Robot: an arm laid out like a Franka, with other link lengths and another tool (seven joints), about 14 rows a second.
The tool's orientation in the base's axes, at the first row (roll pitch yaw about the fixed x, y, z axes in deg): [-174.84 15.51 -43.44]
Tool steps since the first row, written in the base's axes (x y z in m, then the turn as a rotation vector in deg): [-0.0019 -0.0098 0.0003 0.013 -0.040 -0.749]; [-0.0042 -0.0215 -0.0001 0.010 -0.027 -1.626]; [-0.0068 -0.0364 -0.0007 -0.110 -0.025 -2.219]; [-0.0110 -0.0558 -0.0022 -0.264 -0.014 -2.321]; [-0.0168 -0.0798 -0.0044 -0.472 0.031 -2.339]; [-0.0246 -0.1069 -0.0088 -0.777 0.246 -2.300]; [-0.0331 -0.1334 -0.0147 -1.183 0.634 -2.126]
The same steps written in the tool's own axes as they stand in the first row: [0.0051 0.0082 -0.0025 0.236 0.084 0.707]; [0.0113 0.0182 -0.0047 0.460 0.153 1.552]; [0.0195 0.0306 -0.0075 0.533 0.287 2.138]; [0.0299 0.0473 -0.0103 0.445 0.396 2.259]; [0.0423 0.0686 -0.0134 0.275 0.512 2.314]; [0.0560 0.0936 -0.0149 -0.092 0.571 2.371]; [0.0692 0.1188 -0.0147 -0.679 0.567 2.353]
